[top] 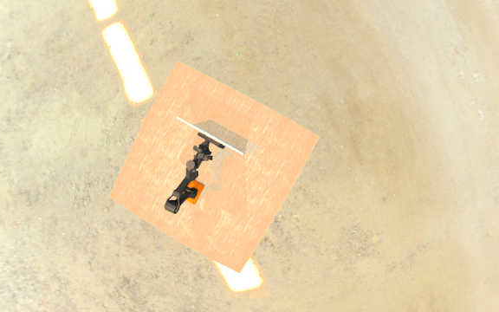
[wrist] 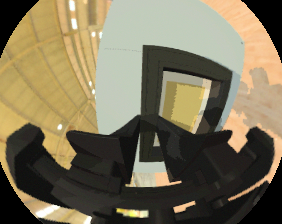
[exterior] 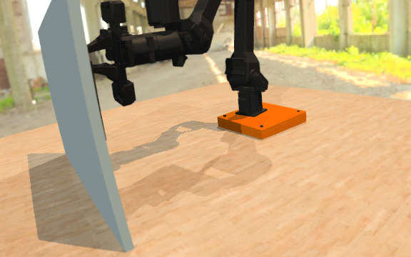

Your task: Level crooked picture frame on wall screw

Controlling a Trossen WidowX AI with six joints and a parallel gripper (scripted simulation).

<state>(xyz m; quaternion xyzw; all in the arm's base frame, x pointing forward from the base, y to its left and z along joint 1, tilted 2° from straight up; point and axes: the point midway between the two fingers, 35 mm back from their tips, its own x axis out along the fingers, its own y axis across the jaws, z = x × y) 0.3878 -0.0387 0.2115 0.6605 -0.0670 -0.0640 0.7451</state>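
Now: gripper tip 50 mm above the picture frame and 10 mm to the left of it. Round my gripper tip: grey wall panel (70 mm below, 20 mm ahead, 10 mm to the right).
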